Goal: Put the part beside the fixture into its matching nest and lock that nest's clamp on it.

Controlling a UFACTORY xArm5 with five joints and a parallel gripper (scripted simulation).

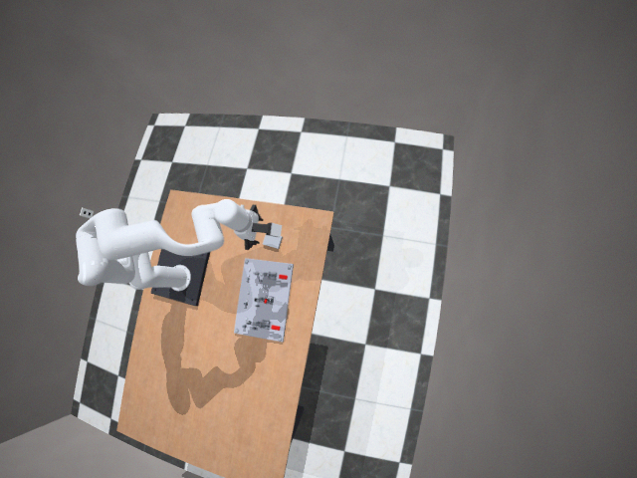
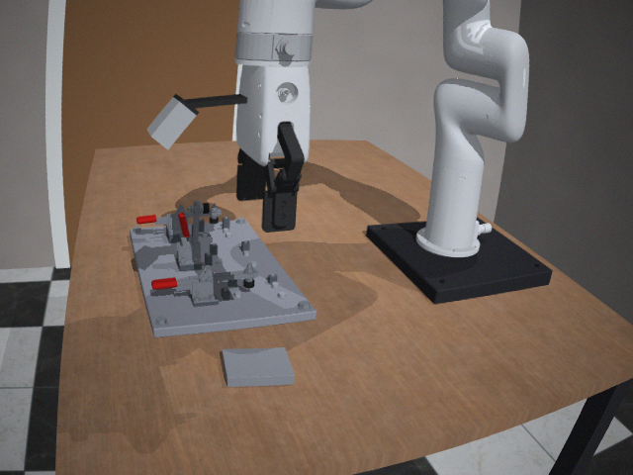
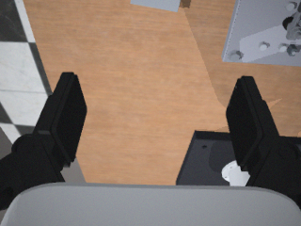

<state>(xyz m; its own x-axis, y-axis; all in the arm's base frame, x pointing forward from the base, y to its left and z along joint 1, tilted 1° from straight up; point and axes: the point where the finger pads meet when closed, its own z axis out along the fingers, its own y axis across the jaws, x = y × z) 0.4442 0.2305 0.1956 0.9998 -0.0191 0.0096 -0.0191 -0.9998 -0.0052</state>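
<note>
Now: the grey rectangular part 210 mm below my hand. Also, from my hand: grey fixture plate: 10 mm behind, 270 mm to the right, 210 mm below.
</note>
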